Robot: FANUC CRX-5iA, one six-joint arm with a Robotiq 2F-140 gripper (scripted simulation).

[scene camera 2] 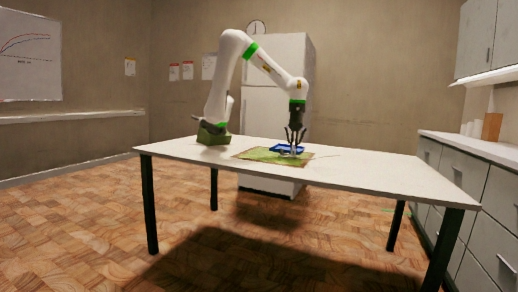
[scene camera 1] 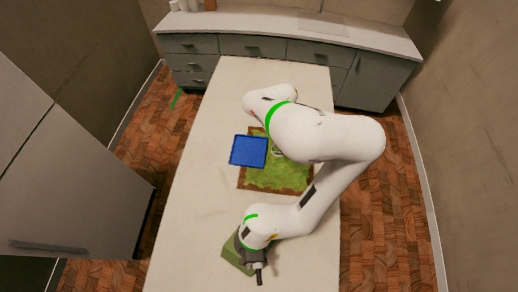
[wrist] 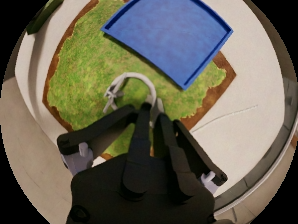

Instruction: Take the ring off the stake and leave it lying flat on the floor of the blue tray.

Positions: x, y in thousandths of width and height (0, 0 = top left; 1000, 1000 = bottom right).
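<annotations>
Blue tray (scene camera 1: 478, 519), 114 cm from the lens.
</annotations>
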